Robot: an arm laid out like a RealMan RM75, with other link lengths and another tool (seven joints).
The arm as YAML. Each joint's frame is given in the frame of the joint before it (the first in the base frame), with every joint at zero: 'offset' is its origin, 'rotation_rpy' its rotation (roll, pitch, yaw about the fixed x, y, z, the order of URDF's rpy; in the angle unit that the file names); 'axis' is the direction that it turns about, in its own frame. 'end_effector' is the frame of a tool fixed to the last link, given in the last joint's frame.
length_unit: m
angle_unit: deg
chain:
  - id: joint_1
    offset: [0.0, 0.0, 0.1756]
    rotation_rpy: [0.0, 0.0, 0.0]
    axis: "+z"
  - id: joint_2
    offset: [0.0, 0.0, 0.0]
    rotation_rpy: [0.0, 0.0, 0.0]
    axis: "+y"
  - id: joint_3
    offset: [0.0, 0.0, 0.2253]
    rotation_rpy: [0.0, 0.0, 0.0]
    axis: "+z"
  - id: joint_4
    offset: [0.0, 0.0, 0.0]
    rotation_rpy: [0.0, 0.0, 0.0]
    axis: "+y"
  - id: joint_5
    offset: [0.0, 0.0, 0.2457]
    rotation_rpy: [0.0, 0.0, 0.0]
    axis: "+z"
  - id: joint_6
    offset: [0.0, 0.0, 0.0]
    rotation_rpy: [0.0, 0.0, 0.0]
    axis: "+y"
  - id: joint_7
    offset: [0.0, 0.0, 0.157]
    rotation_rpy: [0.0, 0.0, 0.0]
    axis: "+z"
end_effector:
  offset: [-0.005, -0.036, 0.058]
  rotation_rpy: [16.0, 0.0, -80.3]
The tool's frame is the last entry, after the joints.
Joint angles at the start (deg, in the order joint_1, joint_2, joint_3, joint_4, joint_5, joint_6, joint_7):
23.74 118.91 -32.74 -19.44 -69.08 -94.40 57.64
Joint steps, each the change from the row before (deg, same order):
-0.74 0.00 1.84 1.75 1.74 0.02 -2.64
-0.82 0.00 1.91 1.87 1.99 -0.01 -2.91
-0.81 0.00 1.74 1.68 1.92 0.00 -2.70
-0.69 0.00 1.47 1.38 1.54 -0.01 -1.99
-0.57 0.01 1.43 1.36 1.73 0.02 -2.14
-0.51 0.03 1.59 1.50 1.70 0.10 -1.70
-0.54 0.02 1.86 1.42 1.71 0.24 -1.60
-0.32 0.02 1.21 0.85 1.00 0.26 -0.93
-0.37 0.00 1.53 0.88 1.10 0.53 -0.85
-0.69 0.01 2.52 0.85 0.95 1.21 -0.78
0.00 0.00 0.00 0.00 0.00 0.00 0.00
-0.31 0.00 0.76 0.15 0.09 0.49 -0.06
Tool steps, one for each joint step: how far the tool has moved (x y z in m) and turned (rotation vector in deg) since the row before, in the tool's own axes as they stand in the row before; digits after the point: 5 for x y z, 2 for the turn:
0.00774 -0.00842 -0.01158 2.64 2.77 -2.28
0.00870 -0.00947 -0.01255 2.77 3.07 -2.63
0.00879 -0.00928 -0.01185 2.45 2.99 -2.60
0.00778 -0.00762 -0.00995 1.91 2.61 -2.00
0.00806 -0.00791 -0.00891 1.97 2.61 -2.20
0.00875 -0.00712 -0.00926 1.90 2.98 -1.76
0.01041 -0.00807 -0.00946 1.94 3.30 -1.90
0.00698 -0.00471 -0.00570 1.10 2.14 -1.17
0.00926 -0.00549 -0.00646 1.17 2.69 -1.30
0.01501 -0.00760 -0.00969 1.19 4.01 -1.81
0.00000 0.00000 0.00000 0.00 0.00 0.00
0.00513 -0.00202 -0.00322 0.14 1.23 -0.48

